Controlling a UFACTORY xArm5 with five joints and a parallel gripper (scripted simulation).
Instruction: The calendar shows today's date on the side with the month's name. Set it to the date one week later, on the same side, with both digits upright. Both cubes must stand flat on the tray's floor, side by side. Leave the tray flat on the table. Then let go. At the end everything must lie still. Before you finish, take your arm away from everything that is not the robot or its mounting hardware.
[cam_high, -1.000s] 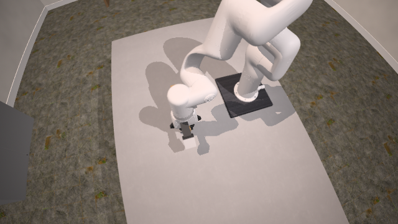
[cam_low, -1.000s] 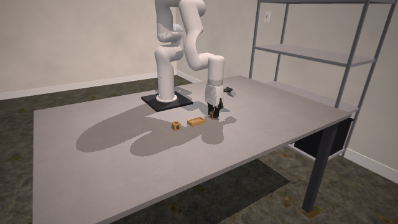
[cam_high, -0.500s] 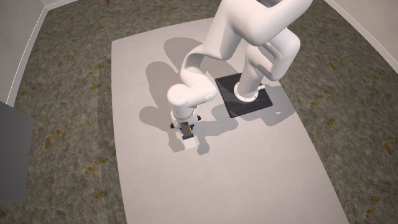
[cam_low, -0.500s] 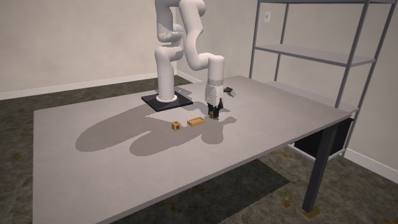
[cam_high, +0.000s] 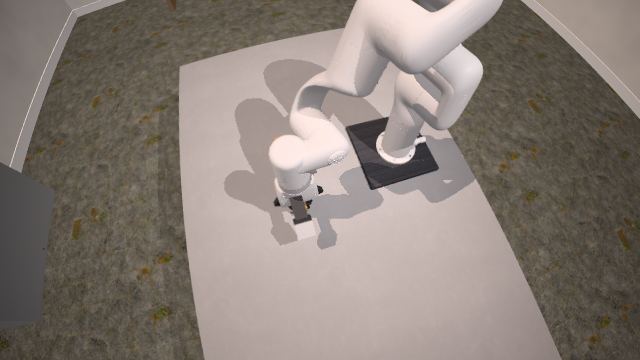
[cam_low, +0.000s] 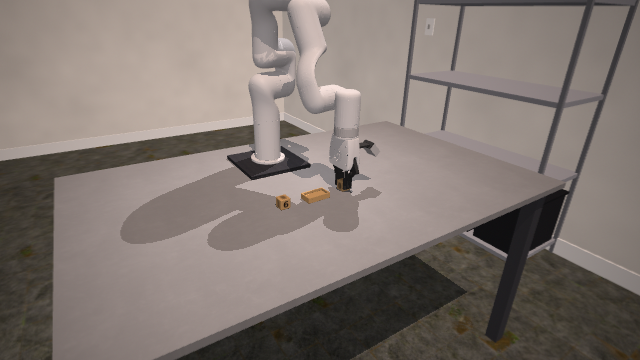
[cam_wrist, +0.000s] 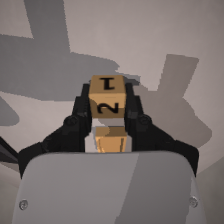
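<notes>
The wooden calendar tray lies 1 cm ahead of my hand, 11 cm to the right of it and 2 cm below it.
</notes>
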